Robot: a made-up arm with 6 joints. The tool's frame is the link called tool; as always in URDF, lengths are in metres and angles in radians. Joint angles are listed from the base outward.
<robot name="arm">
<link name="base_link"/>
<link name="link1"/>
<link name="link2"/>
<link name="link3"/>
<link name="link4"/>
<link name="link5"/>
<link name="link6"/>
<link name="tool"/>
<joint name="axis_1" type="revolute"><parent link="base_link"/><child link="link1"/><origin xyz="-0.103 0.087 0.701" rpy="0 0 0"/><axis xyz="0.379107 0.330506 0.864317"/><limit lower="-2.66" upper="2.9"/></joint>
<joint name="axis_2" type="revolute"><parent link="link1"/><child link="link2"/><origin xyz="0.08 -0.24 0.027" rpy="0 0 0"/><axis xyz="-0.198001 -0.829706 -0.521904"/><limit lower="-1.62" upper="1.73"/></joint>
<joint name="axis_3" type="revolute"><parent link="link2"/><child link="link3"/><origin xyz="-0.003 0.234 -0.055" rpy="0 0 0"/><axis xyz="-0.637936 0.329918 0.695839"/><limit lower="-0.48" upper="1.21"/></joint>
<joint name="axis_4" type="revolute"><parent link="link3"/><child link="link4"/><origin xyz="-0.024 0.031 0.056" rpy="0 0 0"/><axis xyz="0.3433 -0.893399 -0.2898"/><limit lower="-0.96" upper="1.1"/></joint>
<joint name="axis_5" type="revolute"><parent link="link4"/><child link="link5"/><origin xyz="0.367 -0.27 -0.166" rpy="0 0 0"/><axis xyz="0 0 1"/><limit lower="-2.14" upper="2.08"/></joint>
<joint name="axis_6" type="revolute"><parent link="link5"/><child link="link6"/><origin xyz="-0.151 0.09 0.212" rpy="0 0 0"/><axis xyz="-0.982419 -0.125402 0.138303"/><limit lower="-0.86" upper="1.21"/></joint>
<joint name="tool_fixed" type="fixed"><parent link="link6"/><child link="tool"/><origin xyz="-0.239 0.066 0.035" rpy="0 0 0"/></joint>
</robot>
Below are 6 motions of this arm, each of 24 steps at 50 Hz.
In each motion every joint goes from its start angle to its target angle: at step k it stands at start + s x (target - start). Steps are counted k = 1, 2, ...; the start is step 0. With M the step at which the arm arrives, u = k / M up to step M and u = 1 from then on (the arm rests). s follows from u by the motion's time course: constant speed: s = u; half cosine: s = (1 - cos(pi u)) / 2; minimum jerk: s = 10 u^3 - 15 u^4 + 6 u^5.
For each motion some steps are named. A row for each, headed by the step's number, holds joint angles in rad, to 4 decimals.
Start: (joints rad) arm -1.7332 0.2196 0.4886 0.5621 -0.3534 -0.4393
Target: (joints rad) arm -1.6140 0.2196 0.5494 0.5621 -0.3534 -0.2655
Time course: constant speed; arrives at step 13
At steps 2, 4, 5, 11, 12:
2: -1.7149 0.2196 0.4980 0.5621 -0.3534 -0.4126
4: -1.6965 0.2196 0.5073 0.5621 -0.3534 -0.3858
5: -1.6874 0.2196 0.5120 0.5621 -0.3534 -0.3725
11: -1.6323 0.2196 0.5400 0.5621 -0.3534 -0.2922
12: -1.6232 0.2196 0.5447 0.5621 -0.3534 -0.2789

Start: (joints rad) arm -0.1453 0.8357 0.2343 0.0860 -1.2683 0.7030
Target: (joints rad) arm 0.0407 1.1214 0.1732 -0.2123 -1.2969 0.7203
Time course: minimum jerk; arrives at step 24
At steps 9, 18, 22, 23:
9: -0.0941 0.9143 0.2175 0.0039 -1.2762 0.7078
18: 0.0214 1.0918 0.1795 -0.1814 -1.2939 0.7185
22: 0.0398 1.1199 0.1735 -0.2108 -1.2968 0.7202
23: 0.0406 1.1212 0.1732 -0.2121 -1.2969 0.7203

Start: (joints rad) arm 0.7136 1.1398 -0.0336 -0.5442 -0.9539 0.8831
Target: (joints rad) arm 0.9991 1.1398 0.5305 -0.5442 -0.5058 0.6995
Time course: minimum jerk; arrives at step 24
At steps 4, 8, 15, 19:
4: 0.7237 1.1398 -0.0136 -0.5442 -0.9380 0.8766
8: 0.7735 1.1398 0.0848 -0.5442 -0.8599 0.8446
15: 0.9205 1.1398 0.3753 -0.5442 -0.6291 0.7500
19: 0.9807 1.1398 0.4941 -0.5442 -0.5347 0.7113

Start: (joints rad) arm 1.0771 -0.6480 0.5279 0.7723 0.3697 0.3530
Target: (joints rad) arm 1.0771 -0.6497 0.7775 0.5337 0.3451 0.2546
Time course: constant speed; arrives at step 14
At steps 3, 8, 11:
3: 1.0771 -0.6484 0.5814 0.7212 0.3644 0.3319
8: 1.0771 -0.6490 0.6705 0.6360 0.3556 0.2968
11: 1.0771 -0.6493 0.7240 0.5848 0.3504 0.2757

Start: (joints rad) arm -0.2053 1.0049 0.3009 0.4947 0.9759 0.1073
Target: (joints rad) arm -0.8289 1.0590 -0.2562 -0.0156 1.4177 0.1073
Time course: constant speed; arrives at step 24
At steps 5, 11, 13, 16, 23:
5: -0.3352 1.0162 0.1848 0.3884 1.0679 0.1073
11: -0.4911 1.0297 0.0456 0.2608 1.1784 0.1073
13: -0.5431 1.0342 -0.0009 0.2183 1.2152 0.1073
16: -0.6210 1.0410 -0.0705 0.1545 1.2704 0.1073
23: -0.8029 1.0567 -0.2330 0.0057 1.3993 0.1073

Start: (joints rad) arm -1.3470 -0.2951 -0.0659 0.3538 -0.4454 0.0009
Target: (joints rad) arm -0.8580 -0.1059 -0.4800 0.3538 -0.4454 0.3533
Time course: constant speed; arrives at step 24
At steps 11, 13, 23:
11: -1.1229 -0.2084 -0.2557 0.3538 -0.4454 0.1624
13: -1.0821 -0.1926 -0.2902 0.3538 -0.4454 0.1918
23: -0.8784 -0.1138 -0.4627 0.3538 -0.4454 0.3386

